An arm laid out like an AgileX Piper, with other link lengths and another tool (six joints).
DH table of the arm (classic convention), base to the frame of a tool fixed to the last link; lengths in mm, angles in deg. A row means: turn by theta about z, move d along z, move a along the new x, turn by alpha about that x. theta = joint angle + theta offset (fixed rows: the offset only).
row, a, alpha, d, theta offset
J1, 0, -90, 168.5, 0
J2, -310.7, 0, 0, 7.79
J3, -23.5, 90, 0, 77.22
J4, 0, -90, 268.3, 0
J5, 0, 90, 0, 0
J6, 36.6, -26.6, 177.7, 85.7
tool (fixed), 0, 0, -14, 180
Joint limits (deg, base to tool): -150..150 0..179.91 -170..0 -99.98..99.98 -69.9..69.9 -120..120
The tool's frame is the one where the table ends.
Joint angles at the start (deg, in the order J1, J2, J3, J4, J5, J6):
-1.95 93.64 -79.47 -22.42 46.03 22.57
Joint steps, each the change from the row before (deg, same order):
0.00 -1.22 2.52 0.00 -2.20 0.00
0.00 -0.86 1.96 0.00 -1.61 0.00
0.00 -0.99 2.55 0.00 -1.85 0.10
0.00 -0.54 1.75 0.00 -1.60 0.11
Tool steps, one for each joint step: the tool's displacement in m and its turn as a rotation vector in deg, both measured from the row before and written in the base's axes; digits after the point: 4 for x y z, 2 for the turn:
-0.0051 0.0019 -0.0036 0.12 -0.74 0.83
-0.0041 0.0015 -0.0037 0.10 -0.39 0.60
-0.0057 0.0018 -0.0062 0.21 -0.18 0.61
-0.0030 0.0015 -0.0047 0.20 -0.30 0.51

